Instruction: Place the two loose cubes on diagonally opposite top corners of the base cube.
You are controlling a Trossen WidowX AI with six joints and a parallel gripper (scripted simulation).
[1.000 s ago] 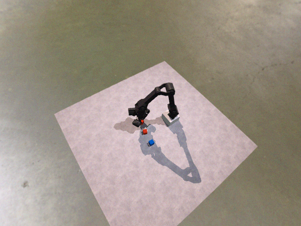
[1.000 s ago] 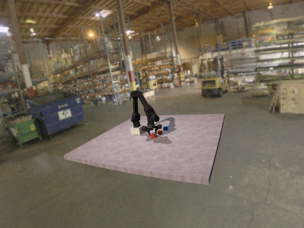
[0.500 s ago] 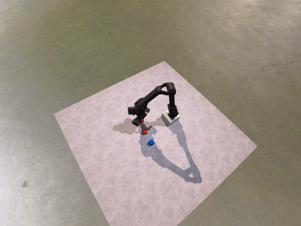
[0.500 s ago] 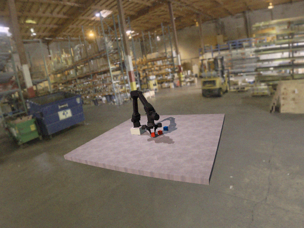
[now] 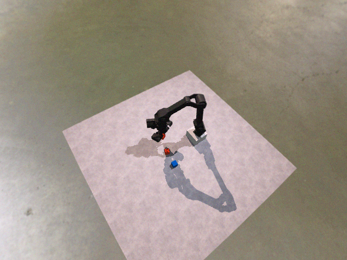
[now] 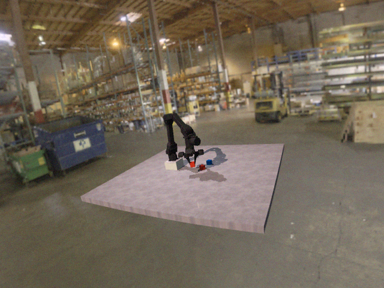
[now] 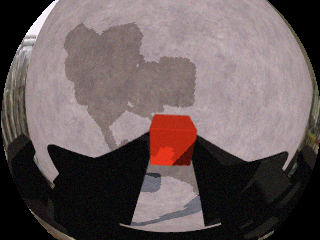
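Now: the blue cube 60 mm ahead of my gripper tip, 210 mm to the left of it and 60 mm below it.
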